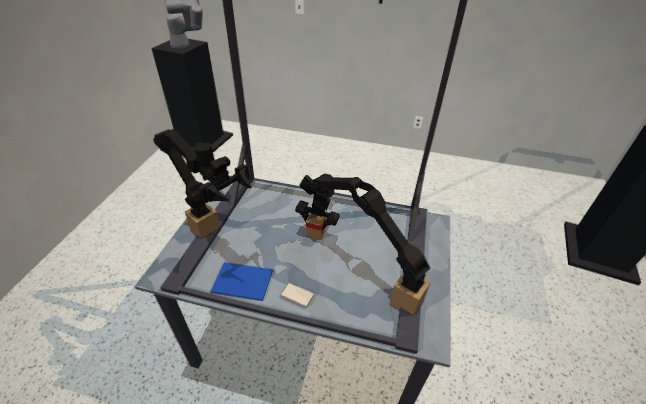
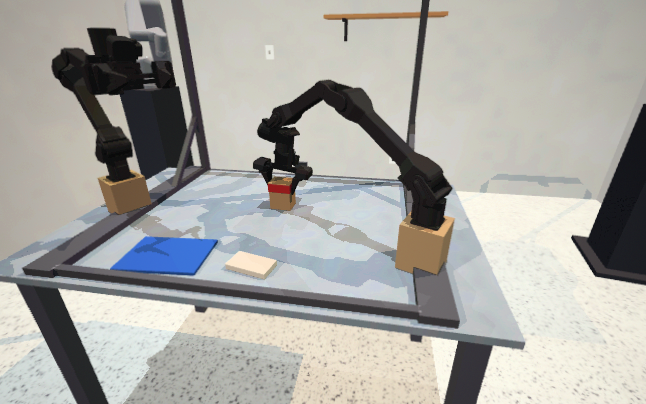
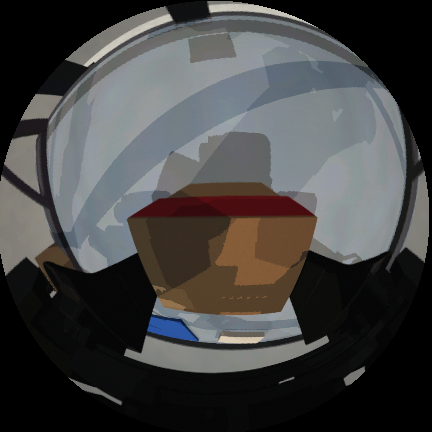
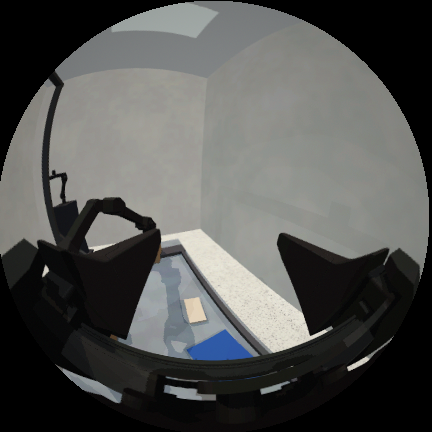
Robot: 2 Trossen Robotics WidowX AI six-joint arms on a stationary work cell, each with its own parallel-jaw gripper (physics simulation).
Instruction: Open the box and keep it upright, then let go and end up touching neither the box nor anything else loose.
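Places are measured from the left arm's base along level axes (x ahead, y left, z up), in metres.
Pixels of known places: left gripper, fingertip midpoint: (image 1: 315, 226) (image 2: 281, 192) (image 3: 220, 244); right gripper, fingertip midpoint: (image 1: 239, 193) (image 2: 149, 77) (image 4: 220, 237); left arm's base at its link origin: (image 1: 412, 283) (image 2: 427, 221); right arm's base at its link origin: (image 1: 200, 211) (image 2: 121, 177) (image 3: 46, 278).
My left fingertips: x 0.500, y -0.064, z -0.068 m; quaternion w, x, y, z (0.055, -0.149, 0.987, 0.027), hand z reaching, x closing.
Note:
Ahead of a thing's pixels: the offset from my left fingertips to its top centre.
The box {0.038 m up, 0.000 m ahead, 0.006 m right} (image 1: 315, 233) (image 2: 281, 201) (image 3: 250, 260) is small and brown with a red band around its upper part. It stands upright near the middle of the table and looks to be at table level; small contact details under it are hidden. My left gripper (image 1: 316, 221) (image 2: 281, 186) (image 3: 220, 244) points down and is shut on the box, one finger on each side. Whether its top is open is unclear. My right gripper (image 1: 239, 193) (image 2: 148, 86) (image 4: 220, 237) is open and empty, raised at the left, far from the box.
A flat blue mat {0.046 m down, 0.070 m ahead, 0.384 m left} (image 1: 245, 282) (image 2: 170, 257) (image 3: 172, 327) (image 4: 220, 345) lies near the front left of the table. A beige block {0.039 m down, 0.150 m back, 0.303 m left} (image 1: 297, 295) (image 2: 251, 265) (image 3: 241, 337) (image 4: 195, 310) lies beside it. Dark frame posts rise at the table's back.

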